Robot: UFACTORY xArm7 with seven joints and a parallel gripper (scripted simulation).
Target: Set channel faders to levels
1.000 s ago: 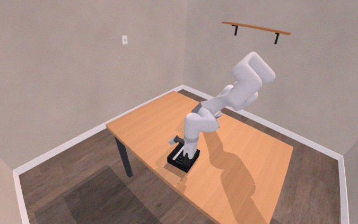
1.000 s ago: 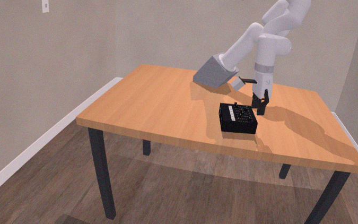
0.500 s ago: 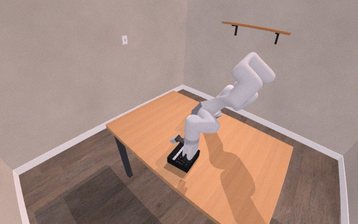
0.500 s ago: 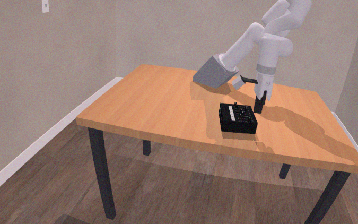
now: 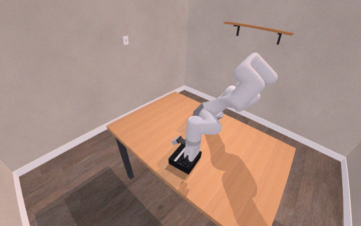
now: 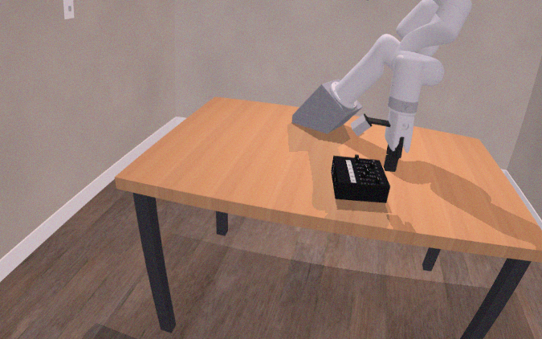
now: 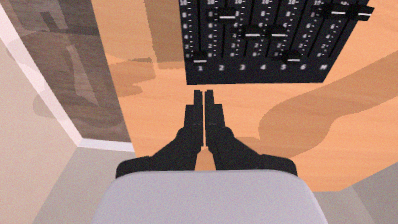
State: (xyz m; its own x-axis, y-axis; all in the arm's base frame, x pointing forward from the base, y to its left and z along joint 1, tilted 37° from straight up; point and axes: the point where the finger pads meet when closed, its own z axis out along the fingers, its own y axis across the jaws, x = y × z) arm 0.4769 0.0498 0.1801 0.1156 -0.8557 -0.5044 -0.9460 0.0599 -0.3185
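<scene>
My hand is 10 mm short of the fader 1 cap, 30 mm to the left of it and 50 mm above it. Also, from my hand: fader 2 cap: 10 mm behind, 60 mm to the right, 50 mm below; then fader 4 cap: 60 mm behind, 60 mm to the right, 50 mm below; then fader 3 cap: 40 mm behind, 50 mm to the right, 50 mm below.
</scene>
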